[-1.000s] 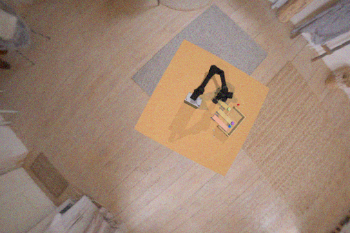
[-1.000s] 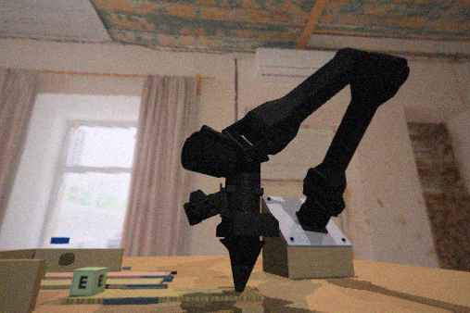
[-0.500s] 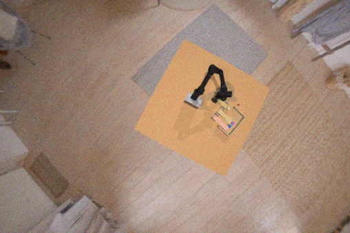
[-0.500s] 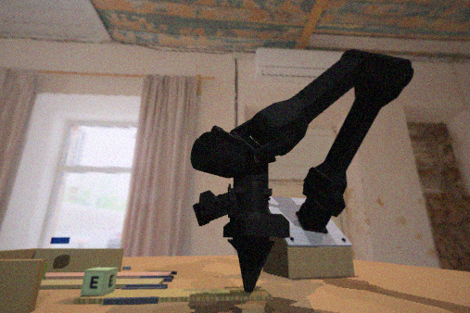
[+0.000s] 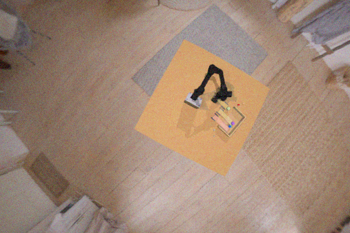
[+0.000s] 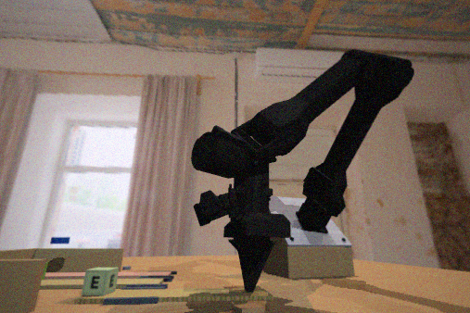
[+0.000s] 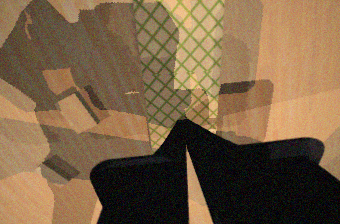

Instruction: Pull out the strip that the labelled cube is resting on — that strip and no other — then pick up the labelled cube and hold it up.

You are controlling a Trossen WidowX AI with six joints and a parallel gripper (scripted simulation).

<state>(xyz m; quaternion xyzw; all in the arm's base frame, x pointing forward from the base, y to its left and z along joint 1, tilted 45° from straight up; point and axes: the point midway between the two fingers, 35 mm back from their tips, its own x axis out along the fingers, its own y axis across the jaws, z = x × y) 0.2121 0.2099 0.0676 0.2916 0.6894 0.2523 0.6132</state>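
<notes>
My gripper tip is 10 cm short of the green cross-hatched strip and 1 cm to the left of it. The rest, counted from my gripper tip: cube: 20 cm ahead, 3 cm to the right, 2 cm above.
</notes>
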